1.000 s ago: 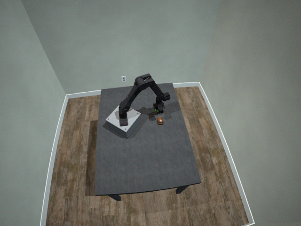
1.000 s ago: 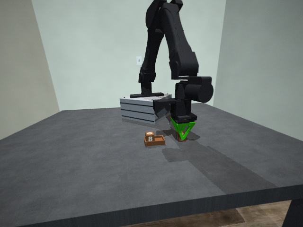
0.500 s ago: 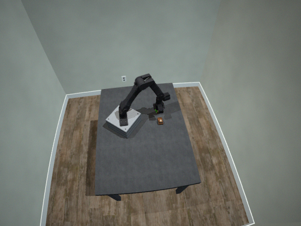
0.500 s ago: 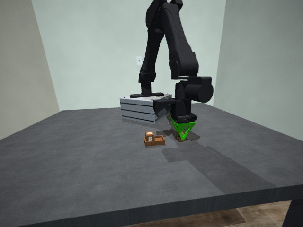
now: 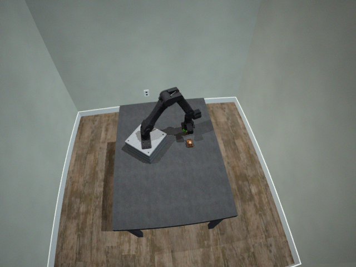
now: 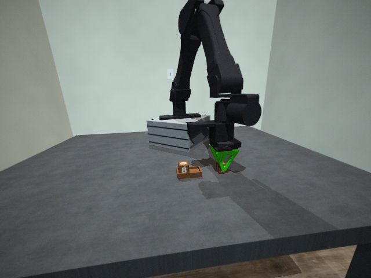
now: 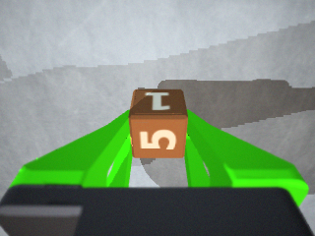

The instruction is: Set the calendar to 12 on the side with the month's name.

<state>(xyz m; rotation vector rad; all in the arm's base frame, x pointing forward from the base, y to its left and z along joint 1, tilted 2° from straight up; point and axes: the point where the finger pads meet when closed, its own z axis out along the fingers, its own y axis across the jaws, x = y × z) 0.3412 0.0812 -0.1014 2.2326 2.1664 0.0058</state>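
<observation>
The brown tray lies 11 cm to the right of my hand and 1 cm below it.
</observation>
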